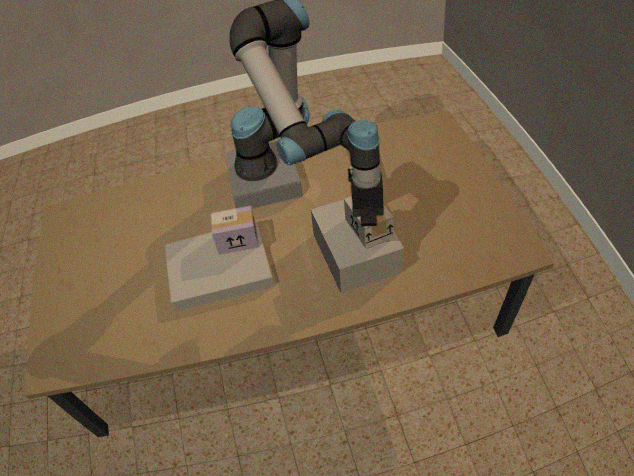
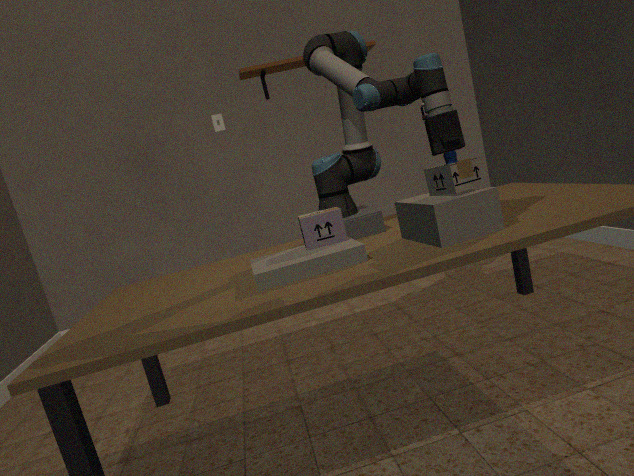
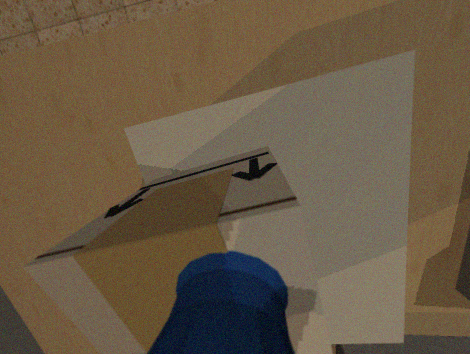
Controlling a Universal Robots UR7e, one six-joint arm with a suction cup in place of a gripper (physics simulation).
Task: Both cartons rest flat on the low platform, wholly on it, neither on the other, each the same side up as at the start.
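Places are measured from the arm's base along level axes (x left, y up, z ahead), in metres.
Pixels of known places: hand, tool point: (image 2: pixel 452 167) (image 3: pixel 235 265); arm's base, link origin: (image 1: pixel 256 166).
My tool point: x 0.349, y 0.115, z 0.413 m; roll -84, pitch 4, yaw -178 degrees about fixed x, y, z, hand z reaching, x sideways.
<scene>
Ahead of a thing's pixels: the offset from my tool point to its top centre. Level surfaces: height alone.
A grey carton @[dx +0.005, dy +0.015, dz -0.042 m] (image 1: pixel 377 234) (image 2: pixel 455 178) (image 3: pixel 158 213) with a brown tape strip and black up-arrows sits on the tall grey block @[dx -0.032, dy -0.077, dz -0.048 m] (image 1: pixel 353 263) (image 2: pixel 450 217) (image 3: pixel 342 152) at the right. My blue suction cup (image 2: pixel 450 157) (image 3: pixel 227 297) presses straight down on the carton's top, and the carton still rests on the block. A purple carton @[dx -0.405, dy -0.049, dz -0.101 m] (image 1: pixel 234 231) (image 2: pixel 322 229) with a tan top stands upright at the back edge of the low grey platform @[dx -0.475, dy -0.149, dz -0.029 m] (image 1: pixel 214 281) (image 2: pixel 307 263) on the left.
The arm's base stands on a grey pedestal (image 1: pixel 266 188) behind the two blocks. All rest on a wooden table @[dy -0.197 m] (image 1: pixel 461 230) (image 2: pixel 178 302). A gap of table separates the tall block from the low platform.
</scene>
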